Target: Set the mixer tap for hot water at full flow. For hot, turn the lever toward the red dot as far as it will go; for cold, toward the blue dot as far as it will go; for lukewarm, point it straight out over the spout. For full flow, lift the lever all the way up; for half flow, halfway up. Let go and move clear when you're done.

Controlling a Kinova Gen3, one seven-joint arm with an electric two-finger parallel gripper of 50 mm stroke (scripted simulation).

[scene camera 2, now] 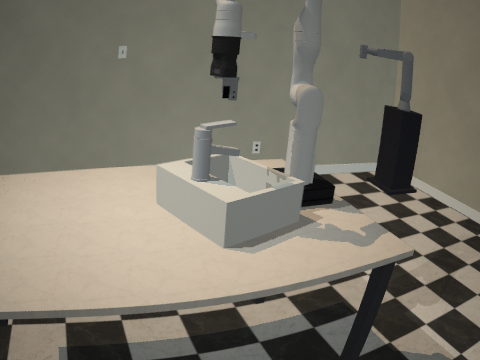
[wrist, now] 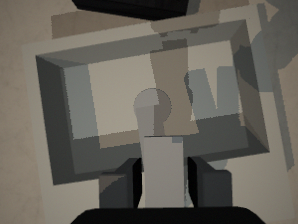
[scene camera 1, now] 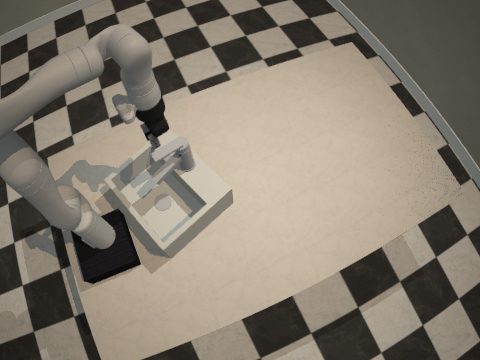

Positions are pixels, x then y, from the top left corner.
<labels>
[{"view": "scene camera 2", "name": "gripper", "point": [228,99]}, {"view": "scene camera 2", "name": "white basin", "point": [243,199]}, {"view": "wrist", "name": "gripper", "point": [164,175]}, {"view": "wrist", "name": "white basin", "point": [209,73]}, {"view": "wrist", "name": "lever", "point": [163,155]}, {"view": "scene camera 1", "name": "gripper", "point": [153,142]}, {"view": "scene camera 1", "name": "white basin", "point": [166,207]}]
</labels>
